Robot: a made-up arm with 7 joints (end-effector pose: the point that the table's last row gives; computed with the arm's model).
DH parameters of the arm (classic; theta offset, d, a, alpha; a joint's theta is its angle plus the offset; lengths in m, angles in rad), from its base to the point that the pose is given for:
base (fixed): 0 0 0 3.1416
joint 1: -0.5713 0 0.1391 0
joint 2: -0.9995 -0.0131 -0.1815 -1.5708
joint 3: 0 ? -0.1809 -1.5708
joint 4: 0 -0.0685 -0.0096 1.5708
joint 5: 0 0.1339 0.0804 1.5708
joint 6: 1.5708 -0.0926 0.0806 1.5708
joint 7: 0 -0.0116 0.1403 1.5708
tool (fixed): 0 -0.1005 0 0
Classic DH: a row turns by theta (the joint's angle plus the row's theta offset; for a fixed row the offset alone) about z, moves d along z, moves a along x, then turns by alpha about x.
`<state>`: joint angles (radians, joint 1 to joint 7).
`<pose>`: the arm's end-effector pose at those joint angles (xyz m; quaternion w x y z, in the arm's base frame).
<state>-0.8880 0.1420 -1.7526 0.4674 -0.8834 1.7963 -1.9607</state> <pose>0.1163 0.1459 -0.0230 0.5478 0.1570 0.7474 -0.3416</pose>
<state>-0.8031 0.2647 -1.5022 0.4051 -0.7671 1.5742 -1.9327</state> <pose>0.1539 0.1735 0.0290 0.3496 0.3184 0.7914 -0.3875</pose>
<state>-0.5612 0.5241 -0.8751 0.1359 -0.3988 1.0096 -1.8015</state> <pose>0.3278 0.0236 0.2160 0.2379 -0.5722 -0.7555 0.2126</pose>
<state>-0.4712 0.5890 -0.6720 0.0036 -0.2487 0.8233 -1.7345</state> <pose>0.3468 -0.1154 0.2612 0.4003 -0.5783 -0.7086 0.0563</pose>
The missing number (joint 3, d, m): 0.0704
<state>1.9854 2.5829 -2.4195 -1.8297 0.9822 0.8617 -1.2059</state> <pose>-0.0259 -0.3582 0.3029 0.0337 -0.6901 0.7109 0.1309</pose>
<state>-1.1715 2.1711 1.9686 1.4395 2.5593 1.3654 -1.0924</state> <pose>0.0927 0.1287 0.1189 0.4960 0.8113 0.0424 0.3067</pose>
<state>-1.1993 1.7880 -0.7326 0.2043 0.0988 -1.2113 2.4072</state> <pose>-0.0480 -0.2291 0.1381 0.0622 -0.4107 0.9095 -0.0139</pose>
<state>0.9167 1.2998 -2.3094 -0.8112 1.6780 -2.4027 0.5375</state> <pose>0.0867 -0.1608 0.0599 0.7036 -0.1356 0.6639 0.2141</pose>
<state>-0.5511 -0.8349 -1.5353 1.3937 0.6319 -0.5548 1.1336</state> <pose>0.3088 0.0693 -0.0074 0.0863 0.8483 -0.3999 -0.3361</pose>
